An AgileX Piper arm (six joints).
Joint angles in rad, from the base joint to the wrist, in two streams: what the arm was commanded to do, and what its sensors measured. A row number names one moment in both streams.
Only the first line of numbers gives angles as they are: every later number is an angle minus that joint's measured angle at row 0.
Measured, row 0: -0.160, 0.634, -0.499, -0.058, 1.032, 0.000
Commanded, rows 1 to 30: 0.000, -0.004, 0.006, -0.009, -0.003, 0.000; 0.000, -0.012, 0.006, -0.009, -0.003, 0.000; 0.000, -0.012, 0.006, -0.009, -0.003, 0.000; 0.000, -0.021, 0.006, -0.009, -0.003, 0.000; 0.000, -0.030, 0.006, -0.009, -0.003, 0.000; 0.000, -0.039, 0.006, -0.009, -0.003, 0.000; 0.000, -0.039, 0.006, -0.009, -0.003, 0.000; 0.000, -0.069, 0.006, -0.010, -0.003, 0.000; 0.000, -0.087, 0.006, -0.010, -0.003, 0.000; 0.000, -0.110, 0.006, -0.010, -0.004, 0.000; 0.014, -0.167, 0.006, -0.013, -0.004, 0.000; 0.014, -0.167, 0.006, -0.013, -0.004, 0.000; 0.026, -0.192, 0.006, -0.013, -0.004, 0.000; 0.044, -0.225, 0.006, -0.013, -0.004, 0.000; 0.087, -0.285, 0.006, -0.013, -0.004, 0.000; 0.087, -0.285, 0.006, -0.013, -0.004, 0.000; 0.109, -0.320, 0.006, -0.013, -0.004, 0.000; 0.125, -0.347, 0.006, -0.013, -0.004, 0.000; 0.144, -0.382, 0.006, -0.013, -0.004, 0.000; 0.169, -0.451, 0.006, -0.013, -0.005, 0.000; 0.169, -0.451, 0.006, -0.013, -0.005, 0.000; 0.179, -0.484, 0.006, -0.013, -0.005, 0.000; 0.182, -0.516, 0.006, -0.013, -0.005, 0.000; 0.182, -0.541, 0.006, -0.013, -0.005, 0.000; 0.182, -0.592, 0.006, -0.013, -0.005, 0.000; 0.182, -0.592, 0.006, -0.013, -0.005, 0.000; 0.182, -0.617, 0.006, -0.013, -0.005, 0.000; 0.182, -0.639, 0.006, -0.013, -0.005, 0.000; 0.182, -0.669, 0.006, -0.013, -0.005, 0.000; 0.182, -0.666, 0.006, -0.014, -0.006, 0.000
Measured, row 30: 0.180, -0.630, 0.004, -0.009, 0.004, 0.000
